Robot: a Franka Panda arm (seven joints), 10 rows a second.
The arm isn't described. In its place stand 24 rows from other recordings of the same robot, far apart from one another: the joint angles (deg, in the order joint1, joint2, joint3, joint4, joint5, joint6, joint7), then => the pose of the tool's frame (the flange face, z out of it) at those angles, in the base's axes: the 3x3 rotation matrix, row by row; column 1 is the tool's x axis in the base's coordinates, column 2 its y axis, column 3 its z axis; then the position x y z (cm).
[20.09 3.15 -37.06 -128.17 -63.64 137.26 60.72] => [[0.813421 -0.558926 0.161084], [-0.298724 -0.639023 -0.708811], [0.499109 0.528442 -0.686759]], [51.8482 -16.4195 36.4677]
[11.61 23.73 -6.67 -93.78 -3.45 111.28 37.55] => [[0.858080 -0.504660 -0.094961], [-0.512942 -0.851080 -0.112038], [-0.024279 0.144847 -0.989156]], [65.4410 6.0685 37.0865]
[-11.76 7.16 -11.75 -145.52 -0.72 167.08 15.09] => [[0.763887 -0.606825 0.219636], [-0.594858 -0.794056 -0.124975], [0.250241 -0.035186 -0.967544]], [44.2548 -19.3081 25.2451]
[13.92 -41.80 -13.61 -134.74 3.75 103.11 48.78] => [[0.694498 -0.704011 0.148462], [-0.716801 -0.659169 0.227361], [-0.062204 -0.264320 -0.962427]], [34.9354 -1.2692 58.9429]
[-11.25 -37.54 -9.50 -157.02 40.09 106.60 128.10] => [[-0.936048 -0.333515 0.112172], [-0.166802 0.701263 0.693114], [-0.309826 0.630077 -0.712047]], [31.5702 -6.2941 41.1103]
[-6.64 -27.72 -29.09 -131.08 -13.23 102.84 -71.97] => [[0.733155 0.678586 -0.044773], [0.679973 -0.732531 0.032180], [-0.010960 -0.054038 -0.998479]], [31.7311 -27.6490 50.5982]
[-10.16 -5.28 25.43 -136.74 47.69 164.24 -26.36] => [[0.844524 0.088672 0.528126], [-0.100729 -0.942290 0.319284], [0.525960 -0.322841 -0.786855]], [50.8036 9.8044 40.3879]
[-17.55 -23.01 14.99 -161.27 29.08 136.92 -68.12] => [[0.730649 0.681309 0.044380], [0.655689 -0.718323 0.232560], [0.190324 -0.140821 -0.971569]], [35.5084 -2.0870 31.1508]
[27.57 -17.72 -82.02 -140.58 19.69 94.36 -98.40] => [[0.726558 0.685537 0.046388], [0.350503 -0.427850 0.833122], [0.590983 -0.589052 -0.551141]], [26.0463 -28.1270 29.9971]
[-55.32 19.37 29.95 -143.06 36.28 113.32 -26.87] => [[0.825632 -0.522909 -0.211891], [-0.137483 -0.550692 0.823309], [-0.547203 -0.650618 -0.526560]], [36.4473 -10.7786 15.4191]
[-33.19 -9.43 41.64 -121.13 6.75 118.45 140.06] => [[-0.701514 -0.708255 0.079074], [-0.710135 0.704040 0.005940], [-0.059878 -0.051986 -0.996851]], [51.5106 9.4846 47.4443]
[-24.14 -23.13 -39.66 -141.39 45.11 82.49 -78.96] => [[0.755269 0.451263 0.475322], [-0.192381 -0.540640 0.818961], [0.626545 -0.709979 -0.321515]], [22.7245 -28.8564 42.6742]
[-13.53 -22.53 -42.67 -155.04 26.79 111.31 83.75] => [[-0.773803 -0.568206 0.279946], [-0.267344 0.693627 0.668886], [-0.574244 0.442744 -0.688638]], [23.1471 -25.2598 30.7526]
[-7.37 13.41 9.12 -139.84 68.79 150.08 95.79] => [[-0.870795 -0.440527 0.218294], [-0.286904 0.815888 0.502008], [-0.399252 0.374517 -0.836860]], [46.9596 -0.4057 19.7844]
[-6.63 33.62 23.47 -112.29 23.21 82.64 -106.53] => [[-0.010121 0.439718 -0.898079], [0.759411 0.587669 0.279177], [0.650533 -0.679185 -0.339875]], [45.4415 18.8874 19.0227]
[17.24 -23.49 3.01 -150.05 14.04 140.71 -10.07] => [[0.911641 0.362237 0.194153], [0.321315 -0.922740 0.212857], [0.256258 -0.131665 -0.957599]], [39.3026 14.4699 41.0752]
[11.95 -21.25 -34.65 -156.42 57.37 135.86 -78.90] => [[0.822553 0.358944 0.441095], [0.010147 -0.784777 0.619695], [0.568597 -0.505257 -0.649163]], [36.3688 -12.4975 31.9749]
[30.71 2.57 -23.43 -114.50 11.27 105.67 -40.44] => [[0.719960 0.662780 -0.205866], [0.692302 -0.706691 0.145965], [-0.048740 -0.247610 -0.967633]], [53.4972 8.5804 42.4483]
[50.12 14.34 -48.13 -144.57 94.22 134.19 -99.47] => [[0.834243 0.449018 0.320034], [0.182494 -0.772537 0.608180], [0.520322 -0.448965 -0.726427]], [43.6370 1.2044 19.6565]
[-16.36 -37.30 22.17 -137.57 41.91 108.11 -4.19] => [[0.989109 -0.046482 0.139649], [-0.105081 -0.887379 0.448906], [0.103056 -0.458691 -0.882600]], [37.7413 11.0380 54.0705]
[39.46 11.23 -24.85 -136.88 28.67 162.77 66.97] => [[0.227022 -0.934639 0.273700], [-0.970780 -0.194738 0.140224], [-0.077759 -0.297537 -0.951539]], [51.3299 10.6485 27.1337]
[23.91 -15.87 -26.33 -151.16 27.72 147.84 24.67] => [[0.666343 -0.704395 0.244572], [-0.737757 -0.575233 0.353302], [-0.108179 -0.415855 -0.902974]], [42.9547 -2.1281 34.5016]
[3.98 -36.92 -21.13 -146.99 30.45 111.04 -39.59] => [[0.932632 0.312709 0.180029], [0.135743 -0.766345 0.627925], [0.334322 -0.561185 -0.757166]], [35.4214 -7.9307 47.6513]
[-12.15 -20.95 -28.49 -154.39 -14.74 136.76 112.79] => [[-0.780396 -0.624854 0.023224], [-0.625278 0.780038 -0.023843], [-0.003217 -0.033128 -0.999446]], [30.4563 -25.0459 33.5351]
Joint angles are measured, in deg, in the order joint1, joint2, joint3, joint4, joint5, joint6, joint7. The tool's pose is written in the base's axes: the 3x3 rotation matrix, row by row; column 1 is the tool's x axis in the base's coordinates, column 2 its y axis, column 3 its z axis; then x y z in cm. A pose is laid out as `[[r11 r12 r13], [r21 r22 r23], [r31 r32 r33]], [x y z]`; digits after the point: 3 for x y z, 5 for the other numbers.
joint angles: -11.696 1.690 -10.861 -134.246 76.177 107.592 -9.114
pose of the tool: [[0.65642 -0.64126 0.39736], [-0.54852 -0.04409 0.83498], [-0.51792 -0.76606 -0.38068]], [47.692 -11.879 33.168]
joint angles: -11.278 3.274 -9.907 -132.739 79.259 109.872 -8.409
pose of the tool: [[0.63006 -0.64315 0.43519], [-0.57457 -0.00910 0.81841], [-0.52239 -0.76569 -0.37526]], [49.107 -11.570 32.966]
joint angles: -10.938 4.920 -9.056 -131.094 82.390 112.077 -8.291
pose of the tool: [[0.60733 -0.63710 0.47460], [-0.59999 0.02374 0.79965], [-0.52072 -0.77042 -0.36784]], [50.509 -11.384 32.774]
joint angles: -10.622 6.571 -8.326 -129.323 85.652 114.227 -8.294
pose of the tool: [[0.58307 -0.62735 0.51620], [-0.62510 0.05942 0.77828], [-0.51892 -0.77647 -0.35751]], [51.907 -11.299 32.639]
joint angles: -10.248 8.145 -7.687 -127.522 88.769 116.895 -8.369
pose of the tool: [[0.55387 -0.61643 0.55967], [-0.65556 0.09153 0.74958], [-0.51329 -0.78207 -0.35341]], [53.254 -11.330 32.514]
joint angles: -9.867 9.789 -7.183 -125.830 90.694 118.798 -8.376
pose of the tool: [[0.53373 -0.61233 0.58325], [-0.67412 0.10834 0.73063], [-0.51058 -0.78314 -0.35496]], [54.391 -11.227 32.175]
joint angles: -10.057 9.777 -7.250 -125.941 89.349 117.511 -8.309
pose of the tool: [[0.55040 -0.61768 0.56172], [-0.65875 0.09205 0.74671], [-0.51293 -0.78102 -0.35624]], [54.204 -11.129 32.098]
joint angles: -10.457 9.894 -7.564 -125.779 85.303 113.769 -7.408
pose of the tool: [[0.59097 -0.63658 0.49550], [-0.61115 0.04762 0.79008], [-0.52655 -0.76974 -0.36090]], [53.829 -10.883 32.043]
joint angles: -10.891 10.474 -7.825 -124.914 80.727 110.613 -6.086
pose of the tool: [[0.62010 -0.65963 0.42469], [-0.56922 -0.00578 0.82216], [-0.53987 -0.75157 -0.37906]], [53.669 -10.880 31.926]
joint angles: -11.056 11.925 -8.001 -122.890 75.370 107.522 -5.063
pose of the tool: [[0.65421 -0.67700 0.33715], [-0.52365 -0.08382 0.84780], [-0.54570 -0.73119 -0.40935]], [53.968 -10.785 31.660]
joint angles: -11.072 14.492 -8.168 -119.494 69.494 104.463 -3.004
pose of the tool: [[0.67227 -0.70096 0.23815], [-0.48023 -0.16810 0.86088], [-0.56341 -0.69311 -0.44963]], [54.781 -10.836 31.132]
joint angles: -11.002 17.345 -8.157 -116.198 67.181 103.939 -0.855
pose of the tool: [[0.65982 -0.72349 0.20297], [-0.47902 -0.19688 0.85544], [-0.57894 -0.66166 -0.47648]], [56.068 -11.155 30.390]
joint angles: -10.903 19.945 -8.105 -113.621 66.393 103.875 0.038
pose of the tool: [[0.65220 -0.73448 0.18757], [-0.48064 -0.20932 0.85157], [-0.58620 -0.64555 -0.48954]], [57.178 -11.348 29.470]
